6 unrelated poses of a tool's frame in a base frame.
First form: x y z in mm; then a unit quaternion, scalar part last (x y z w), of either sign.
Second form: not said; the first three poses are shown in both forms.
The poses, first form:
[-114, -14, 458, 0.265, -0.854, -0.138, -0.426]
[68, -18, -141, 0.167, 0.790, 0.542, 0.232]
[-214, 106, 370, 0.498, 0.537, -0.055, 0.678]
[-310, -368, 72, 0.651, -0.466, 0.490, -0.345]
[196, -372, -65, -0.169, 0.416, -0.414, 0.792]
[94, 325, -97, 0.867, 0.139, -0.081, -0.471]
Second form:
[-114, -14, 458, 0.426, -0.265, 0.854, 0.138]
[68, -18, -141, 0.232, 0.167, 0.790, 0.542]
[-214, 106, 370, 0.678, 0.498, 0.537, -0.055]
[-310, -368, 72, 0.345, -0.651, 0.466, -0.490]
[196, -372, -65, 0.792, -0.169, 0.416, -0.414]
[94, 325, -97, 0.471, -0.867, -0.139, 0.081]

